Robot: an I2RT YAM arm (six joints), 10 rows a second.
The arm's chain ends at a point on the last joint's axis. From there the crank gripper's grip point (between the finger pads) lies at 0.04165 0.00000 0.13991 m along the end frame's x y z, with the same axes.
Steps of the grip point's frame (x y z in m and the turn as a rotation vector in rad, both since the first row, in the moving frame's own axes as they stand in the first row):
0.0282, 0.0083, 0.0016, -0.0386, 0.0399, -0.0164
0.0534, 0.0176, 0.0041, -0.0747, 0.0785, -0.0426
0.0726, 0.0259, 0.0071, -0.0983, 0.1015, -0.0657
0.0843, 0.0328, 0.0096, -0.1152, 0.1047, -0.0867
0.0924, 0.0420, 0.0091, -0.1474, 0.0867, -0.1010
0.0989, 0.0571, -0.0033, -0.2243, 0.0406, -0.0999
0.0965, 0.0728, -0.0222, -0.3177, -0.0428, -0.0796
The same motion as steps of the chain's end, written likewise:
0.0226, 0.0037, 0.0035, -0.0386, 0.0399, -0.0164
0.0424, 0.0093, 0.0081, -0.0747, 0.0785, -0.0426
0.0583, 0.0156, 0.0126, -0.0983, 0.1015, -0.0657
0.0694, 0.0212, 0.0154, -0.1152, 0.1047, -0.0867
0.0797, 0.0266, 0.0144, -0.1474, 0.0867, -0.1010
0.0920, 0.0306, 0.0015, -0.2243, 0.0406, -0.0999
0.1008, 0.0319, -0.0173, -0.3177, -0.0428, -0.0796

